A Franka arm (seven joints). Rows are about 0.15 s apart.
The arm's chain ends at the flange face. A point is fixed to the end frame.
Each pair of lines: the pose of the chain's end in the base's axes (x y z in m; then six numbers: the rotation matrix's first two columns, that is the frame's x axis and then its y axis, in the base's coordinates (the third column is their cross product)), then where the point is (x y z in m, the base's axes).
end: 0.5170 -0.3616 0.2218 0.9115 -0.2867 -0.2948 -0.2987 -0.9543 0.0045
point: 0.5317 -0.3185 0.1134
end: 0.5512 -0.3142 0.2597 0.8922 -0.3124 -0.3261 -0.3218 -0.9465 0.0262
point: 0.5628 -0.2726 0.1504
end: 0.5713 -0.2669 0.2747 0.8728 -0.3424 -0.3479 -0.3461 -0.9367 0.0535
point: 0.5806 -0.2275 0.1643
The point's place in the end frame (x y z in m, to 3 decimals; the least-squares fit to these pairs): 0.033 -0.046 0.103
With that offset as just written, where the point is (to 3 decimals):
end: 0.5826 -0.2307 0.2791 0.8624 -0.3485 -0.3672 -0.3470 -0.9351 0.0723
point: 0.589 -0.192 0.168
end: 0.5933 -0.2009 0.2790 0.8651 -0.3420 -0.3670 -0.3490 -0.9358 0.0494
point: 0.601 -0.160 0.169
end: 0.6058 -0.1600 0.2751 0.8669 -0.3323 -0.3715 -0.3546 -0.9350 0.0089
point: 0.615 -0.115 0.167
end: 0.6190 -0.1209 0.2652 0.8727 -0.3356 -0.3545 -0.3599 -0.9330 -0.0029
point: 0.630 -0.076 0.157
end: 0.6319 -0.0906 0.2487 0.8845 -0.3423 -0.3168 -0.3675 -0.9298 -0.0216
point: 0.648 -0.045 0.142
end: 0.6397 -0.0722 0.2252 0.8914 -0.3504 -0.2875 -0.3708 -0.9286 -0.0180
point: 0.659 -0.028 0.118
